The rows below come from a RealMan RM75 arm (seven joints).
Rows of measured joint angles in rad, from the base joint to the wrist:
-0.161, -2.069, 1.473, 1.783, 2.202, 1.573, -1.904
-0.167, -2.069, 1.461, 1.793, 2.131, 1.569, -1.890
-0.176, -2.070, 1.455, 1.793, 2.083, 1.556, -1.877
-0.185, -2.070, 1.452, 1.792, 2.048, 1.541, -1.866
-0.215, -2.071, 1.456, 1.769, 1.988, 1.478, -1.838
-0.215, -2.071, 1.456, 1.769, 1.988, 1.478, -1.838
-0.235, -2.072, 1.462, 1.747, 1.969, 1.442, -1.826
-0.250, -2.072, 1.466, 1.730, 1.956, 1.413, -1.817
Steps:
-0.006, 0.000, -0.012, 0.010, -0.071, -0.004, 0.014
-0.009, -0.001, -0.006, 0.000, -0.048, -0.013, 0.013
-0.009, 0.000, -0.003, -0.001, -0.035, -0.015, 0.011
-0.030, -0.001, 0.004, -0.023, -0.060, -0.063, 0.028
0.000, 0.000, 0.000, 0.000, 0.000, 0.000, 0.000
-0.020, -0.001, 0.006, -0.022, -0.019, -0.036, 0.012
-0.015, 0.000, 0.004, -0.017, -0.013, -0.029, 0.009

